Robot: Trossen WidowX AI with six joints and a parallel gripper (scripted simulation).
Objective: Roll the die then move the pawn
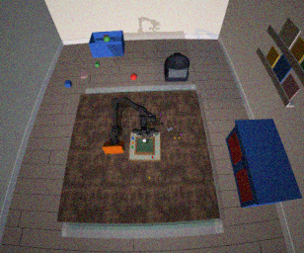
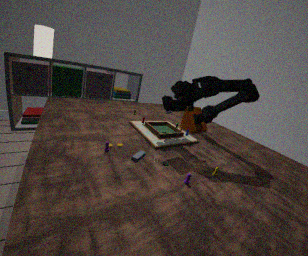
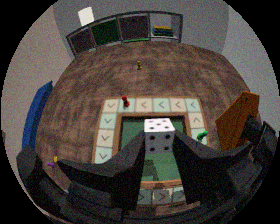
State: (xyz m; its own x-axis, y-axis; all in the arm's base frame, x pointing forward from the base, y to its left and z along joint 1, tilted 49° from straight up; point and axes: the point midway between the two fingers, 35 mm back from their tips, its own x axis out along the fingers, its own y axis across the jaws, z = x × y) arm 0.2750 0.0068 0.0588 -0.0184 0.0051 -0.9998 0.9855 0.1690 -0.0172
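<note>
Now: the white die right at my gripper tip. Round my gripper tip: green tray (120 mm below); then green pawn (110 mm behind, 100 mm below, 30 mm to the right); then red pawn (110 mm to the right, 100 mm below, 70 mm ahead).
</note>
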